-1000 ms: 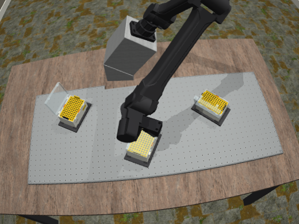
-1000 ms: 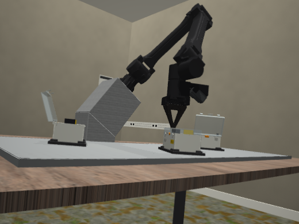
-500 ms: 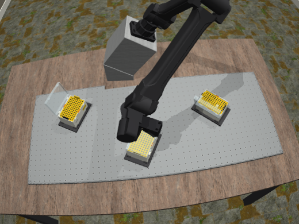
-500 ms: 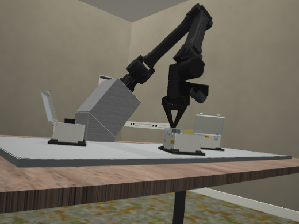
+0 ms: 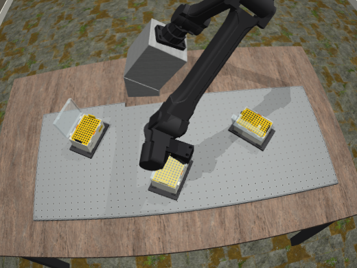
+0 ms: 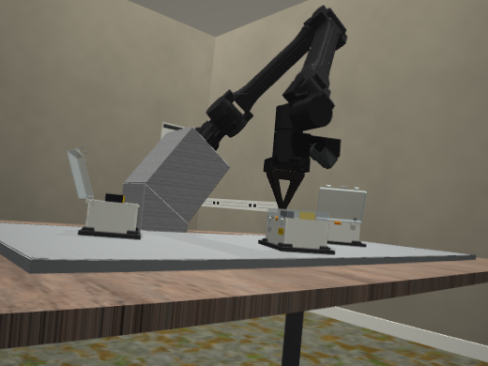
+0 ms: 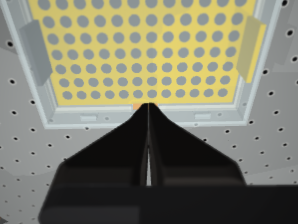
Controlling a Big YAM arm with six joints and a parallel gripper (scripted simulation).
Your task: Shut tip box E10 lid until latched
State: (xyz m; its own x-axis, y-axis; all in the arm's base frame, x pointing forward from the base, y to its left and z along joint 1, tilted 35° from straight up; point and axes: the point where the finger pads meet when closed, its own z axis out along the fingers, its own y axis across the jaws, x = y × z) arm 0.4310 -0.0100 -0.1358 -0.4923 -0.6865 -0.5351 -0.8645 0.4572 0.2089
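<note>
Now: the tip rack 1 cm ahead of my hand, 3 cm to the left of it and 2 cm below it.
</note>
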